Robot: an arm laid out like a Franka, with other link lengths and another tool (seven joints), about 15 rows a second.
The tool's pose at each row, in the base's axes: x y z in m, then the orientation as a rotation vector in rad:
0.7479, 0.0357, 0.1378, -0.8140, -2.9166, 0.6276
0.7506, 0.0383, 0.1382, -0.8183, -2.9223, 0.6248
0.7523, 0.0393, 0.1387, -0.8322, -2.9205, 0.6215
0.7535, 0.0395, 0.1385, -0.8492, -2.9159, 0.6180
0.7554, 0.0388, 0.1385, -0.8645, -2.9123, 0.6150
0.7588, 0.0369, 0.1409, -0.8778, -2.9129, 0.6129
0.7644, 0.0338, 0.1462, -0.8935, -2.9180, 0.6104
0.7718, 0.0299, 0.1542, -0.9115, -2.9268, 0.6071
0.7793, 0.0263, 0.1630, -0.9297, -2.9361, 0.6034
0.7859, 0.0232, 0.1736, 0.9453, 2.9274, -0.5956
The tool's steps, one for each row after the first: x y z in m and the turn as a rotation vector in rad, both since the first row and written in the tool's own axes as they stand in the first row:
-0.0010, 0.0032, -0.0017, -0.0041, -0.0046, 0.0028
-0.0020, 0.0046, -0.0028, -0.0064, -0.0034, 0.0118
-0.0029, 0.0054, -0.0029, -0.0081, -0.0001, 0.0228
-0.0049, 0.0058, -0.0029, -0.0097, 0.0022, 0.0327
-0.0090, 0.0050, -0.0050, -0.0123, 0.0007, 0.0414
-0.0157, 0.0032, -0.0095, -0.0170, -0.0051, 0.0516
-0.0245, 0.0006, -0.0165, -0.0237, -0.0143, 0.0633
-0.0333, -0.0020, -0.0244, -0.0308, -0.0239, 0.0751
-0.0412, -0.0054, -0.0340, -0.0377, -0.0313, 0.0883

